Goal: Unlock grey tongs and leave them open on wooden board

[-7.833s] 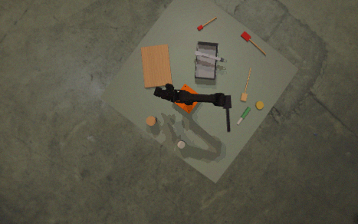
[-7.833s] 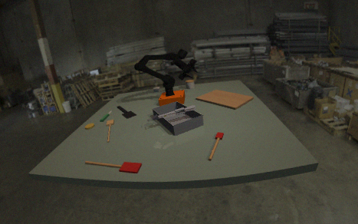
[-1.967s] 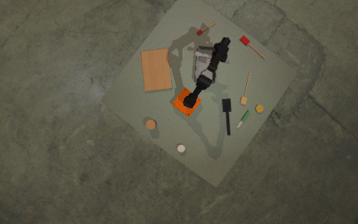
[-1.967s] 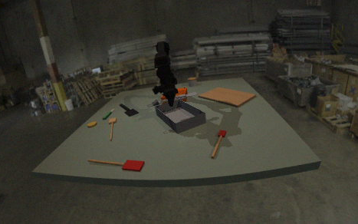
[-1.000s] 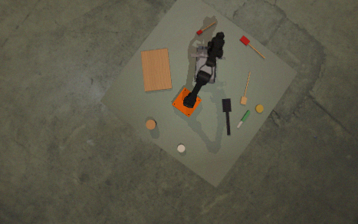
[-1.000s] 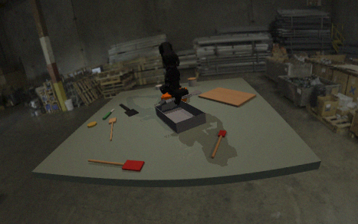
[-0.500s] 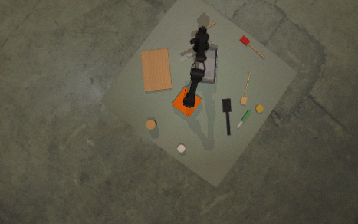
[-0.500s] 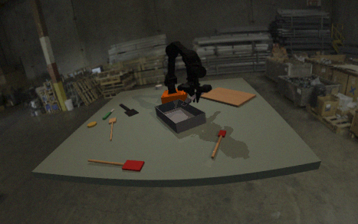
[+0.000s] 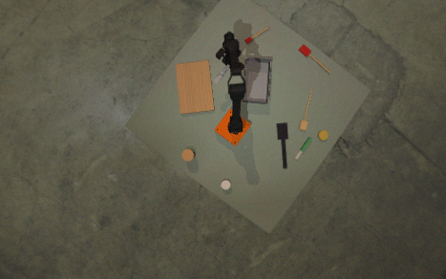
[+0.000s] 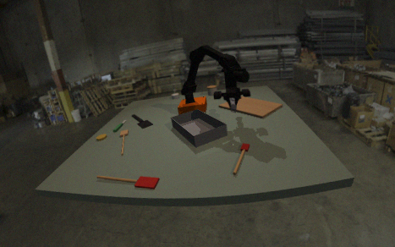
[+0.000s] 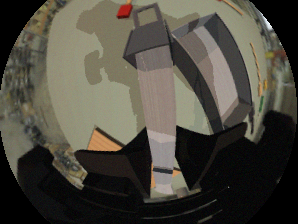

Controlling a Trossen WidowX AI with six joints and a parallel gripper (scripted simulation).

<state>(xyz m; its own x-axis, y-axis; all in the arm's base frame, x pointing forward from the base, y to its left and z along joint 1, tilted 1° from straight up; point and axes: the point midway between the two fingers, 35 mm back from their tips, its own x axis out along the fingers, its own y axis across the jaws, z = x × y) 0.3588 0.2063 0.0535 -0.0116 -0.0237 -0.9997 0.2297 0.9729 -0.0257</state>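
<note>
My gripper tip is now 20 cm past the wooden board, 17 cm to the right of it and 7 cm above it. Round my gripper tip: roasting tin (20 cm to the right, 5 cm below, 1 cm ahead); then green-handled tool (71 cm to the right, 28 cm behind, 7 cm below); then black spatula (56 cm to the right, 30 cm behind, 8 cm below).
</note>
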